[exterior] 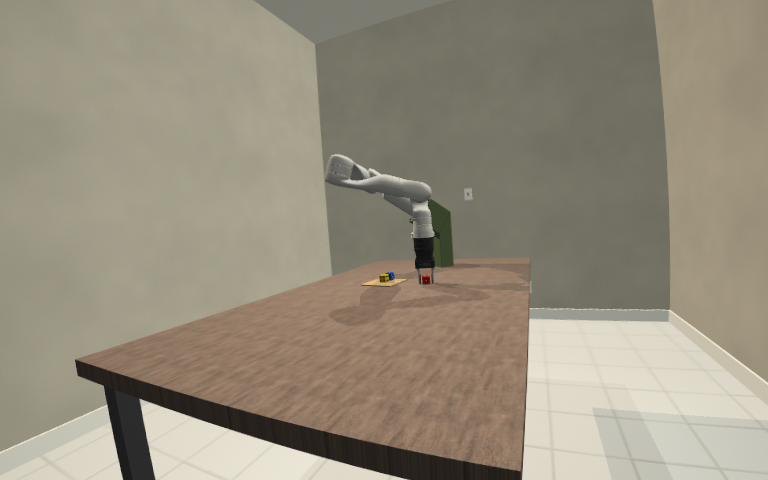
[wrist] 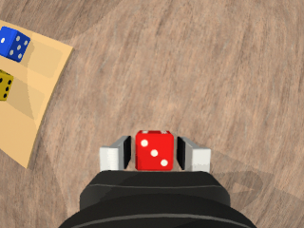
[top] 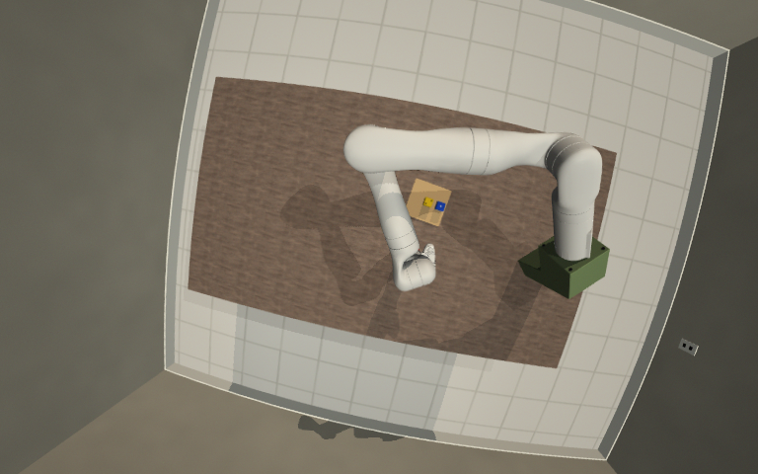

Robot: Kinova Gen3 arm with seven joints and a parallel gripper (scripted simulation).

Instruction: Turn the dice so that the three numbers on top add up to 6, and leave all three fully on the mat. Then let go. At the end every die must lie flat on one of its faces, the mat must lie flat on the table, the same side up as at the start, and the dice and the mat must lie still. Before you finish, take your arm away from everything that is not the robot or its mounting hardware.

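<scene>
My gripper is now right at the red die. Round my hand: yellow die: 40 mm behind, 180 mm to the right; then blue die: 90 mm behind, 170 mm to the right; then tan mat: 40 mm behind, 180 mm to the right, 20 mm below.
</scene>
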